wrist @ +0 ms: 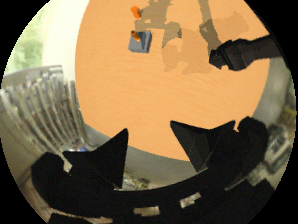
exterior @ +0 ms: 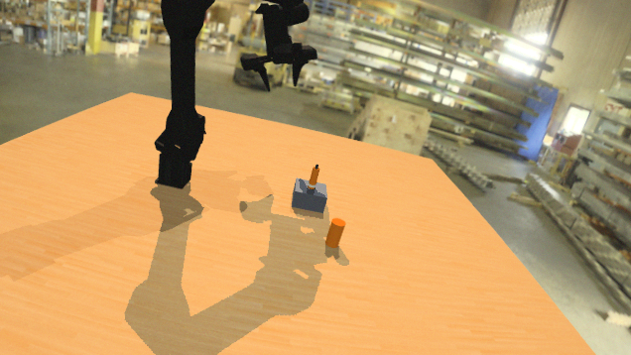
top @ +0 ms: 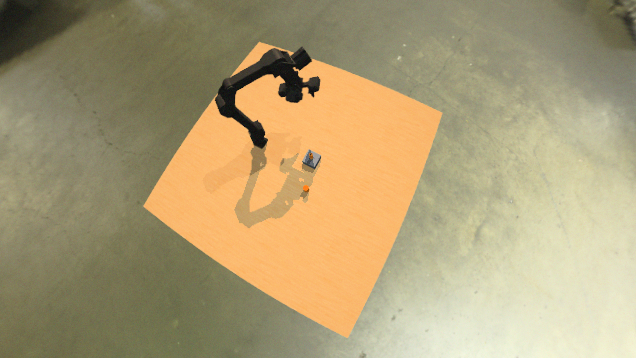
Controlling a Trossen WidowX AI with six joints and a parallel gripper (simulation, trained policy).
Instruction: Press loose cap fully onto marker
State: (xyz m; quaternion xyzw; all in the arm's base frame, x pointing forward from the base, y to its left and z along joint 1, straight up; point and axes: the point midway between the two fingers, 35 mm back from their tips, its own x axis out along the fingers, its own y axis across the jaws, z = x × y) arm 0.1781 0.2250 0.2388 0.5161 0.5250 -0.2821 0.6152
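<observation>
The orange cap lies 35 cm to the right of my gripper tip, 18 cm below it and 17 cm ahead of it. From my gripper tip the other things lie so: orange marker (20 cm to the right, 13 cm below, 12 cm ahead); grey holder block (20 cm to the right, 19 cm below, 12 cm ahead).
</observation>
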